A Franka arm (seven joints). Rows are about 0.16 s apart.
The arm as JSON. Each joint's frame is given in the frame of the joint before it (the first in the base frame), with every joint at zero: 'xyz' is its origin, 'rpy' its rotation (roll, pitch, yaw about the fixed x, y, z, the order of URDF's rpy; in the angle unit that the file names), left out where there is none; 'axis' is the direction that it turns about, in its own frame. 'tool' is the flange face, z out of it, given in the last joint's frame.
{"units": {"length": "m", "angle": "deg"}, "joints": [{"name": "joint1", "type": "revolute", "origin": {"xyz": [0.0, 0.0, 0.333]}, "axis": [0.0, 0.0, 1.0]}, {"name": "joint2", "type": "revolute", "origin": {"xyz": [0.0, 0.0, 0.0]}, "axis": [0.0, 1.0, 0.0]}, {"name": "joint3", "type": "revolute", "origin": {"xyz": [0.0, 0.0, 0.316]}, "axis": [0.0, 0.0, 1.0]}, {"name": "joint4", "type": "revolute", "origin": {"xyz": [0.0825, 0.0, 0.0]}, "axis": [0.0, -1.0, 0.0]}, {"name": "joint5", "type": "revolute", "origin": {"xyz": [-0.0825, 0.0, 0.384]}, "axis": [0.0, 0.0, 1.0]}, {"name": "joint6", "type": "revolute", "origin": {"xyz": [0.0, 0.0, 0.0]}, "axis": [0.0, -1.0, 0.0]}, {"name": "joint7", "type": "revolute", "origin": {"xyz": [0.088, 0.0, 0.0]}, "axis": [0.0, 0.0, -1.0]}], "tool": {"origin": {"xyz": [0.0, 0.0, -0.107], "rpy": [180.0, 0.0, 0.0]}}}
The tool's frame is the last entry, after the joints.
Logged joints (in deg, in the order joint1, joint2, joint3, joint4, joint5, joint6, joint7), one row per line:
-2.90 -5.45 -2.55 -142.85 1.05 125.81 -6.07
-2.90 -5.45 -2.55 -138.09 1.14 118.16 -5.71
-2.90 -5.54 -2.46 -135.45 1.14 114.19 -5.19
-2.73 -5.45 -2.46 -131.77 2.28 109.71 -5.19
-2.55 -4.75 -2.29 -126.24 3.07 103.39 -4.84
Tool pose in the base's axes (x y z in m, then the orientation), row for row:
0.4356 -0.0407 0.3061 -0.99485 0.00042 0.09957 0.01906
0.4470 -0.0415 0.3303 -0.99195 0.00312 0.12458 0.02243
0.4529 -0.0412 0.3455 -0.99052 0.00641 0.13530 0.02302
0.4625 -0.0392 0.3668 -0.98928 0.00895 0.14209 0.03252
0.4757 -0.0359 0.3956 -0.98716 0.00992 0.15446 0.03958
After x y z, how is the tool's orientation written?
As a quaternion, x y z w.
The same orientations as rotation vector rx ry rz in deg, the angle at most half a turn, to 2 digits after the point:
-176.93 0.07 17.71
-176.05 0.55 22.11
-175.73 1.14 24.00
-174.48 1.58 25.06
-173.35 1.74 27.12

